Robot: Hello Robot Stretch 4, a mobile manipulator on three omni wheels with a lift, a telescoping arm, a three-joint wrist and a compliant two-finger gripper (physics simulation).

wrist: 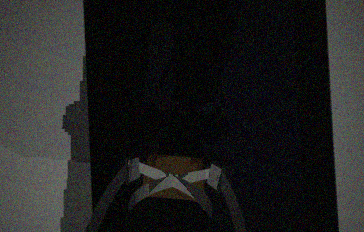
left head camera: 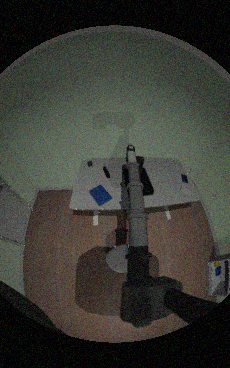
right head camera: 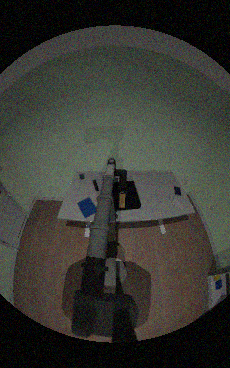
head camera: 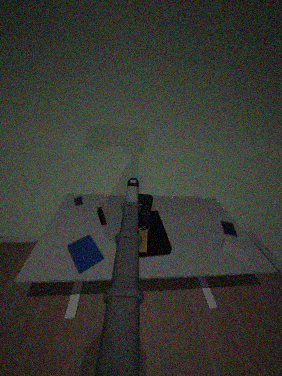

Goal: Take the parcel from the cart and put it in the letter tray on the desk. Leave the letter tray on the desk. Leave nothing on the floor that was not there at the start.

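Places are measured from the robot's base along level axes (x ahead, y left, z up), in millimetres.
Pixels of known places: gripper, between the fingertips: (wrist: 175,159); robot's base, origin of its link: (left head camera: 121,257) (right head camera: 110,270).
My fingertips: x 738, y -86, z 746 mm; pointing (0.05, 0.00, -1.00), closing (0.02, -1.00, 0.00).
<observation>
Ahead of a thing's pixels: the offset from my fingertips to its middle. Level surfaces: height alone.
The orange-brown parcel @(dy -1, dx -58, dz +11 mm) (head camera: 143,241) (right head camera: 122,200) (wrist: 175,162) is between the fingers of my gripper (wrist: 175,159), which is shut on it. The parcel is over the black letter tray @(dy -32, dx +48, dz -20 mm) (head camera: 162,242) (left head camera: 148,186) (right head camera: 134,197) (wrist: 275,100); its height above the tray's bottom cannot be told. In the wrist view dark tray surface lies beyond and beside the parcel. The tray lies on the pale desk @(dz -53 mm) (head camera: 195,225) (left head camera: 167,175) (right head camera: 160,200) (wrist: 350,100). My arm hides part of the tray in the head view. I cannot identify the cart for certain.
A blue flat item @(dy +349, dx -121, dz -49 mm) (head camera: 85,254) (left head camera: 100,195) (right head camera: 86,207), a narrow black item @(dy +314, dx +177, dz -26 mm) (head camera: 102,216) and a small dark block @(dy +557, dx +352, dz -44 mm) (head camera: 78,201) are on the desk's left. A dark blue item @(dy -720, dx +147, dz -47 mm) (head camera: 229,228) is on its right. A pale unit (left head camera: 212,277) stands at the far right.
</observation>
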